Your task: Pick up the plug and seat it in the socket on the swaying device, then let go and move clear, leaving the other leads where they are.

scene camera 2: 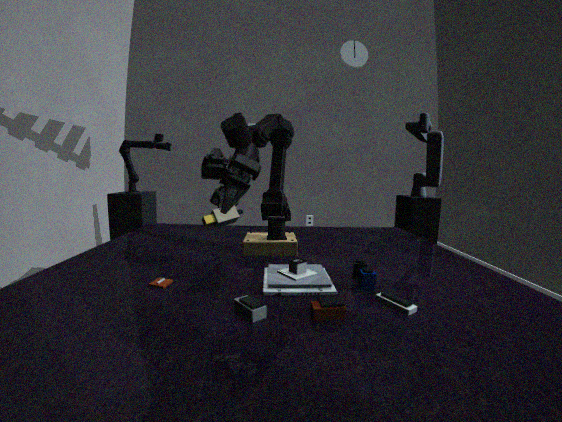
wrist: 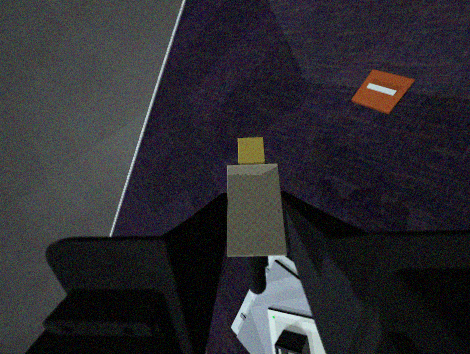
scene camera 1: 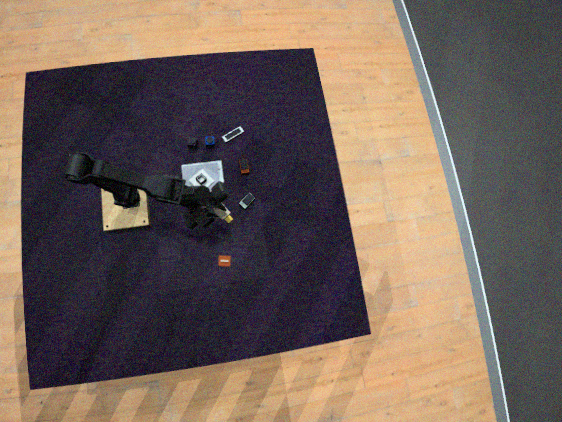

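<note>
The plug (scene camera 1: 226, 214) (scene camera 2: 226, 215) (wrist: 256, 210) has a beige body, a yellow tip and a short dark tail. My gripper (wrist: 253, 198) is shut on the plug's body and holds it well above the dark table, tilted, with the yellow tip pointing away from the fingers. The device is a grey-white plate (scene camera 1: 215, 167) (scene camera 2: 280, 281) with a smaller white plate and a dark-topped socket block (scene camera 1: 201, 178) (scene camera 2: 298, 267) (wrist: 292, 341) on it. In the wrist view the device shows in part, low in the picture behind the right finger. The held plug is apart from the socket.
An orange tile (scene camera 1: 224, 260) (scene camera 2: 161, 283) (wrist: 383, 91) lies on the table. A grey block (scene camera 1: 246, 200) (scene camera 2: 251, 308), an orange-brown block (scene camera 1: 244, 166) (scene camera 2: 328, 310), a white bar (scene camera 1: 233, 134) (scene camera 2: 397, 303), a blue block (scene camera 1: 210, 140) (scene camera 2: 367, 279) and a black block (scene camera 1: 193, 144) lie around the device.
</note>
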